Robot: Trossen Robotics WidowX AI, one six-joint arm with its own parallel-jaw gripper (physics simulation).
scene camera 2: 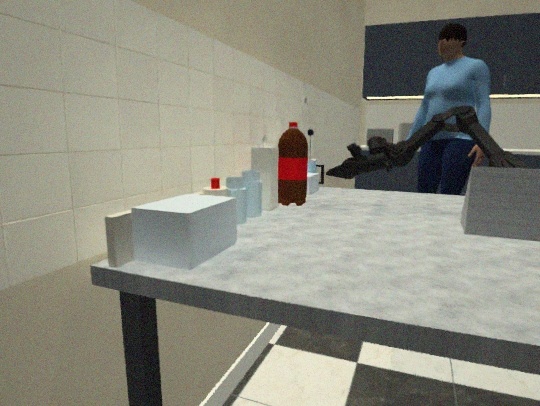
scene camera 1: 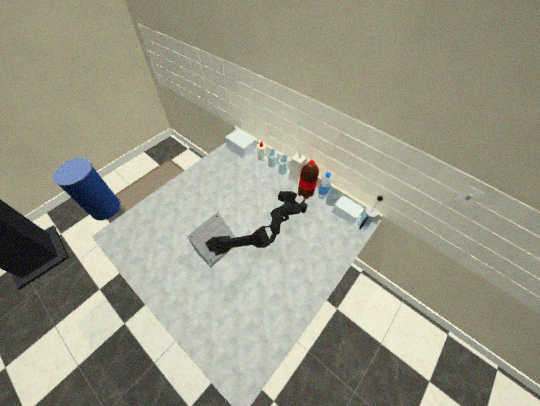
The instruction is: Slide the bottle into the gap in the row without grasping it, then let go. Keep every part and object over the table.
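Places are measured from the arm's base along level axes (x back, y left, z down), in millimetres.
Where they show: gripper, fingertip midpoint: (scene camera 2: 327,172) (scene camera 1: 298,195); arm's base, origin of the base link: (scene camera 2: 518,198) (scene camera 1: 212,244).
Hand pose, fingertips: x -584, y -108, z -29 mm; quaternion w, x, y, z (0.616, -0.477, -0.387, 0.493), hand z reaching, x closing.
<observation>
Each offset is from my fingertips to the top centre of the thing. "*": to the spot under its first point.
The brown bottle {dz -178, dx -126, dy +33 mm} (scene camera 1: 308,181) (scene camera 2: 293,167), with a red label and red cap, stands upright on the table between the white dispenser {dz -133, dx -170, dy +164 mm} (scene camera 1: 297,166) (scene camera 2: 265,177) and the small blue-capped bottle {dz -94, dx -195, dy -56 mm} (scene camera 1: 325,186). In the scene camera 2 view it stands a little farther out from the wall than the dispenser. My gripper (scene camera 1: 303,201) (scene camera 2: 332,173) is open and empty, above the table on the arm's side of the bottle. In the scene camera 2 view a space shows between its tips and the bottle. The gap behind the bottle is mostly hidden.
The row along the wall also holds a white block {dz +12, dx -86, dy +672 mm} (scene camera 1: 241,142) (scene camera 2: 184,227), a red-capped bottle {dz -18, dx -139, dy +498 mm} (scene camera 1: 261,151) (scene camera 2: 215,184), two light blue bottles, a grey cup {dz +37, dx -199, dy -136 mm} (scene camera 1: 332,196) and a white box {dz +42, dx -198, dy -261 mm} (scene camera 1: 349,209). A black-topped stick {* dz -152, dx -207, dy -390 mm} (scene camera 1: 379,199) (scene camera 2: 310,133) rises near the table's corner.
</observation>
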